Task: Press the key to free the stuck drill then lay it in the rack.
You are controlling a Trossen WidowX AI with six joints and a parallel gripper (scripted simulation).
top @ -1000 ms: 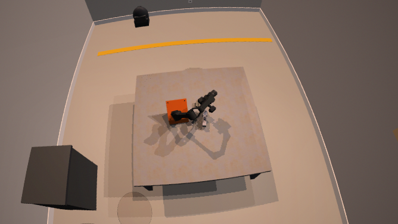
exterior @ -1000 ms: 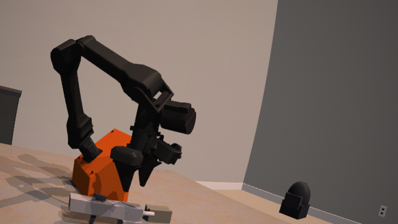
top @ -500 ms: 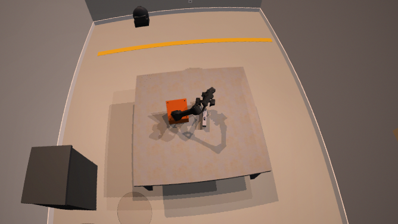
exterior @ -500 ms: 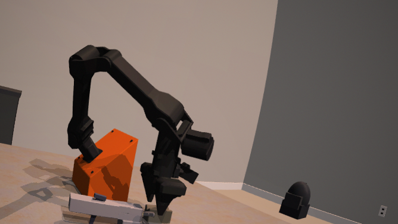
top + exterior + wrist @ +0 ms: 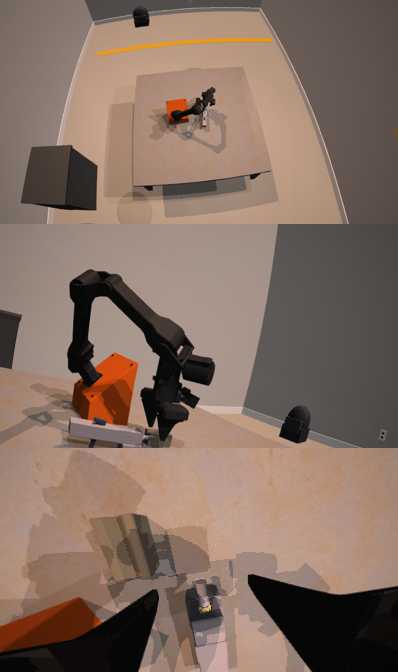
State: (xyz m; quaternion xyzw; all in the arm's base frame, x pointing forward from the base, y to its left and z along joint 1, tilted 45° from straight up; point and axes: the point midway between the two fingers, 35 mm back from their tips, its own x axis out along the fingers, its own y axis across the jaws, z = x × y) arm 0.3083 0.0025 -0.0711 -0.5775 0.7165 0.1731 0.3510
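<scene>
Now: gripper tip 2 cm past the drill, 6 cm to the left of it and 1 cm above it. From my gripper tip the other things lie so: olive-grey rack 6 cm behind, 6 cm to the left, 4 cm below; key 5 cm behind, 15 cm to the right, 1 cm below.
</scene>
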